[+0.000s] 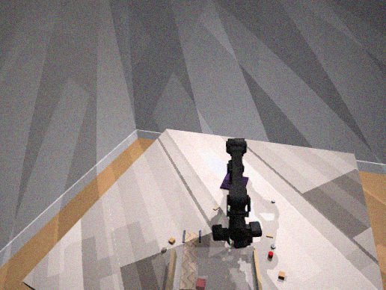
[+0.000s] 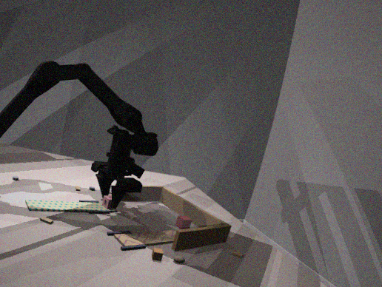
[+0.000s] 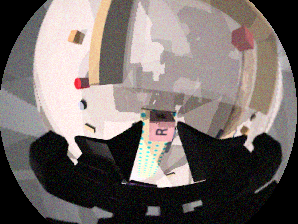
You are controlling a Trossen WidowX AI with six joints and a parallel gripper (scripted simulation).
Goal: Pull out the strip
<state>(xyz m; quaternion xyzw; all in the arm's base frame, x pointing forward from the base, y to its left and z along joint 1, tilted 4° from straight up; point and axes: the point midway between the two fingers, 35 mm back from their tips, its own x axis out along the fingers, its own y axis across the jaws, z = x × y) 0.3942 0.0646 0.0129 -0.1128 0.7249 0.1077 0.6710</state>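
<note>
Now: the green dotted strip 110 mm behind my gripper tip, 20 mm to the right of it and 10 mm below it. From my gripper tip the other things lie so: labelled cube 10 mm above; red cylinder 20 mm ahead, 140 mm to the left; grey pebble 90 mm ahead, 280 mm to the right, 10 mm below.
</note>
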